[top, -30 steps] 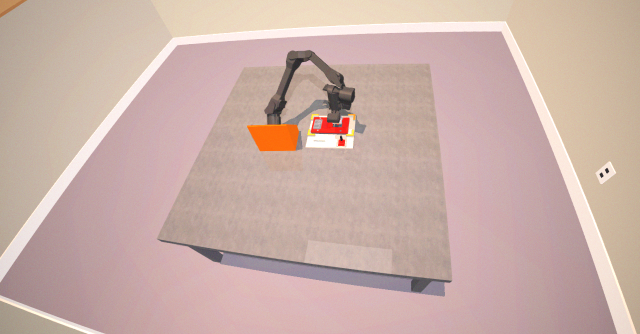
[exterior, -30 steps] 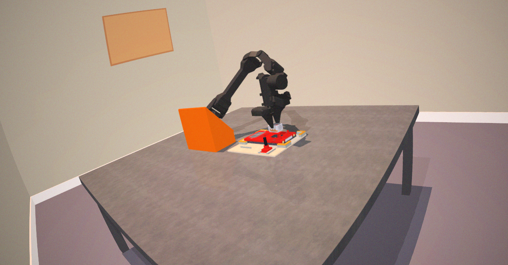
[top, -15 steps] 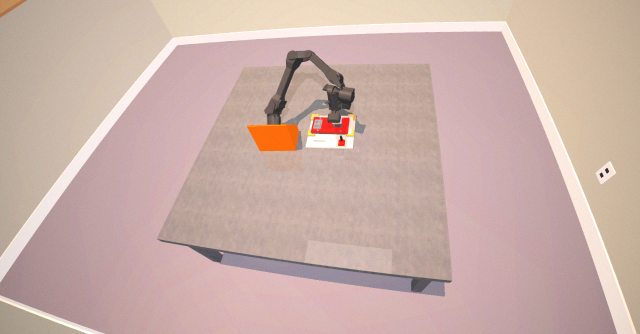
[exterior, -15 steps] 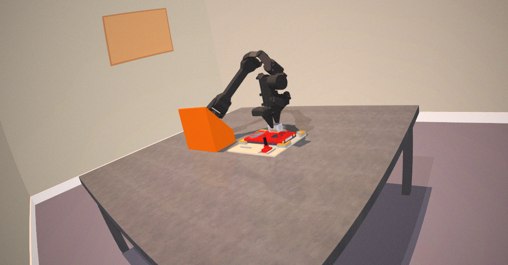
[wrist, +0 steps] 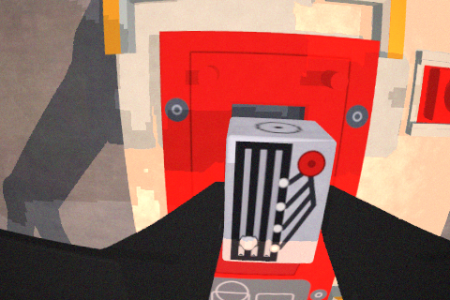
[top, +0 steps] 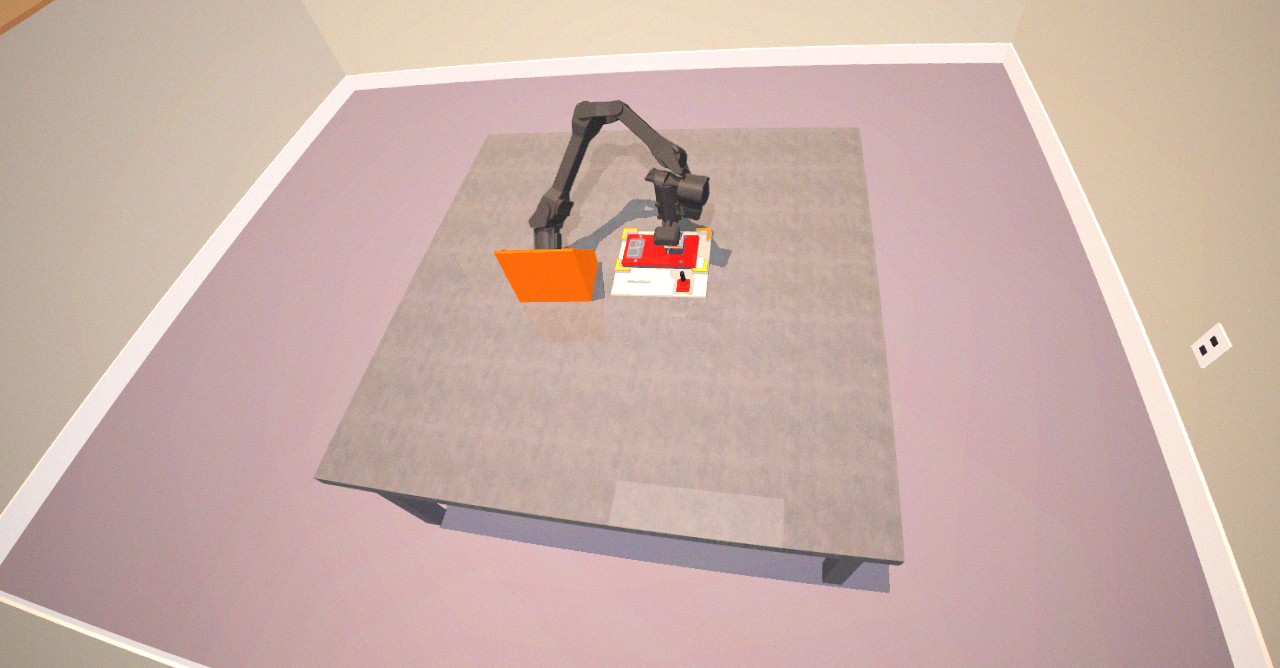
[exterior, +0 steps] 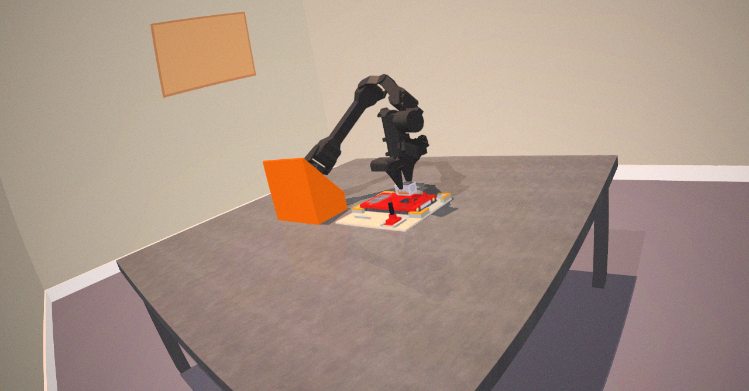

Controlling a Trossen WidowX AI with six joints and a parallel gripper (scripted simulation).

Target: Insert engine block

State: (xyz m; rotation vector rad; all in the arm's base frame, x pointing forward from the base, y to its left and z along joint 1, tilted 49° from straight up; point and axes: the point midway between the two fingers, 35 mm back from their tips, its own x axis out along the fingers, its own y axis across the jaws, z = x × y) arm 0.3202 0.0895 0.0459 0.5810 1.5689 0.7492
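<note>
Right now the engine block is 1 cm below my gripper tip. Also, from my gripper tip: pale plate 5 cm below, 2 cm to the right, 2 cm behind.
</note>
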